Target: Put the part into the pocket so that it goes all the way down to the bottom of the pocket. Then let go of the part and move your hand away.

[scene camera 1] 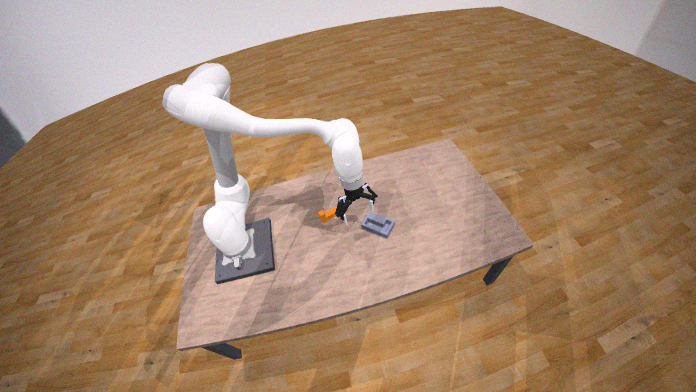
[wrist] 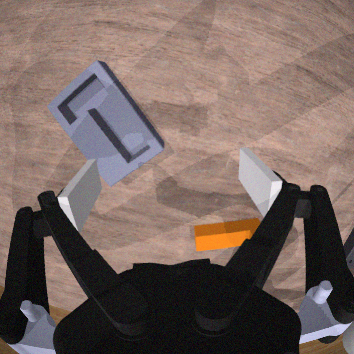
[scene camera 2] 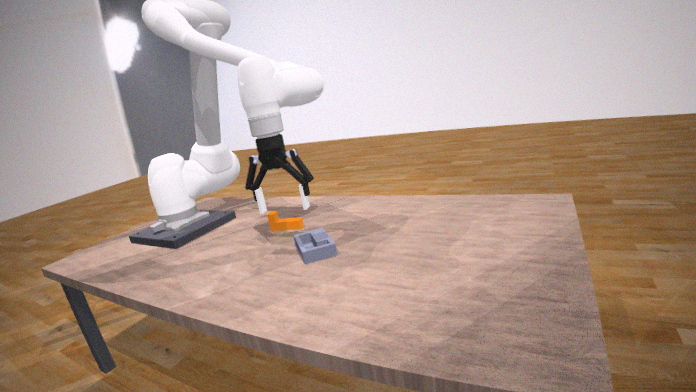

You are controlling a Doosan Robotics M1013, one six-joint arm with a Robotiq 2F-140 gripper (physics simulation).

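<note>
The orange L-shaped part lies on the table, between the robot's base and the grey-blue block. In the wrist view it is at the lower right, and the right finger linkage hides one end of it. The grey-blue block has an empty L-shaped pocket in its top and sits turned at an angle at the upper left of the wrist view. My gripper is wide open and empty, above the table. It touches neither the part nor the block.
The wooden table bears the arm's dark base plate at its left. The block stands a short way from the part. The table's edges show in both scene views, with wooden floor beyond them.
</note>
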